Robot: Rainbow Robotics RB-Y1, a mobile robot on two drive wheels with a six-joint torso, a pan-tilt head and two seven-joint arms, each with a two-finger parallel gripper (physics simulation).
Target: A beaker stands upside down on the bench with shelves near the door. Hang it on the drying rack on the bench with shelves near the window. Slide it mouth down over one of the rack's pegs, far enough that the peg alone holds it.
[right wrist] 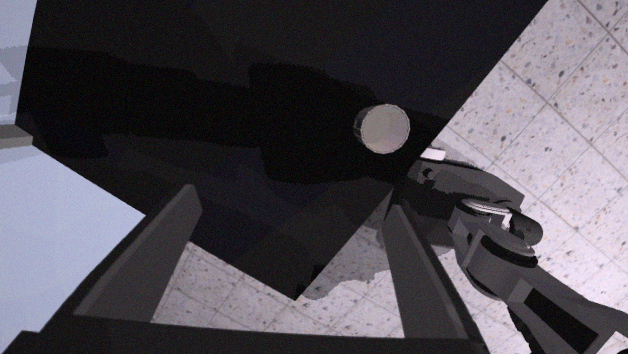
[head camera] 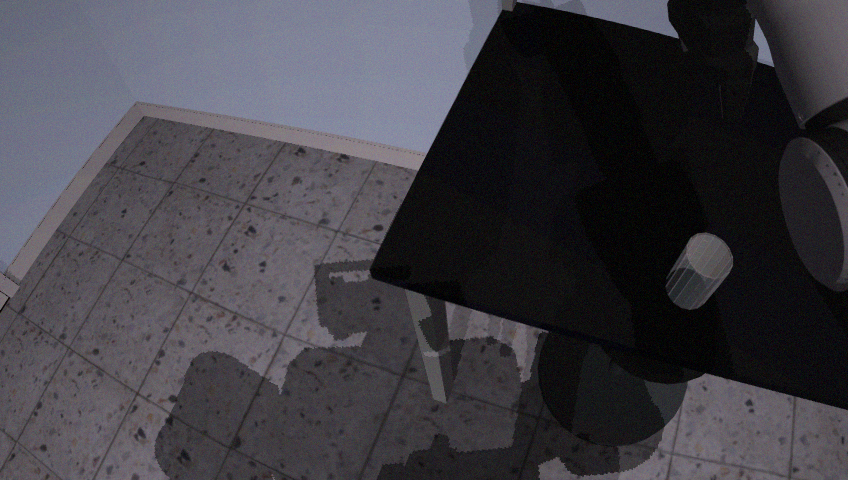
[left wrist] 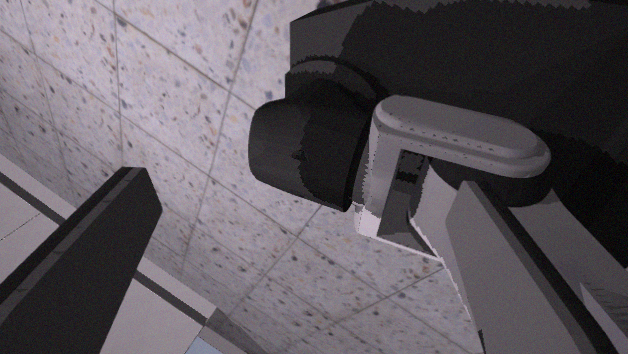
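Pixels of known places: left gripper, fingertip midpoint: (left wrist: pixel 303 195); right gripper, fingertip midpoint: (right wrist: pixel 295 207) (head camera: pixel 710 80); robot's base at its link origin: (right wrist: pixel 401 191).
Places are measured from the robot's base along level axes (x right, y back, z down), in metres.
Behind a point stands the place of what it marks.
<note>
The clear beaker (head camera: pixel 699 270) @[x 0.322, y -0.414, z -0.852 m] (right wrist: pixel 384 128) @[x 0.347, y -0.435, z -0.852 m] stands upside down on the black bench (head camera: pixel 505 208) @[x 0.095, y -0.599, z -0.762 m] (right wrist: pixel 300 30) @[x 0.480, y -0.590, z -0.763 m], near its front edge, with its closed base facing up. My right gripper (head camera: pixel 730 110) (right wrist: pixel 295 207) @[x 0.303, y -0.530, z -1.062 m] is open and empty above the bench. In the right wrist view the beaker lies beyond the fingertips, toward the right finger's side, apart from both fingers. In the head view the gripper hangs at the top right, with the beaker lower in the picture. My left gripper (left wrist: pixel 303 195) @[x -0.206, y 0.347, z -0.572 m] is open and empty, away from the bench. The drying rack does not show.
A round stool seat (head camera: pixel 612 398) @[x 0.428, y -0.459, z -0.031 m] sits partly under the bench's front edge. A pale bench leg (head camera: pixel 437 380) @[x -0.045, y -0.519, z -0.210 m] shows below that edge. A post (head camera: pixel 508 4) @[x 0.196, y -1.157, z -0.781 m] (right wrist: pixel 15 136) @[x 0.207, y -1.157, z -0.790 m] stands at a bench corner near the wall. My wheeled base (left wrist: pixel 310 145) @[x -0.050, y 0.441, z -0.338 m] shows beside the left gripper.
</note>
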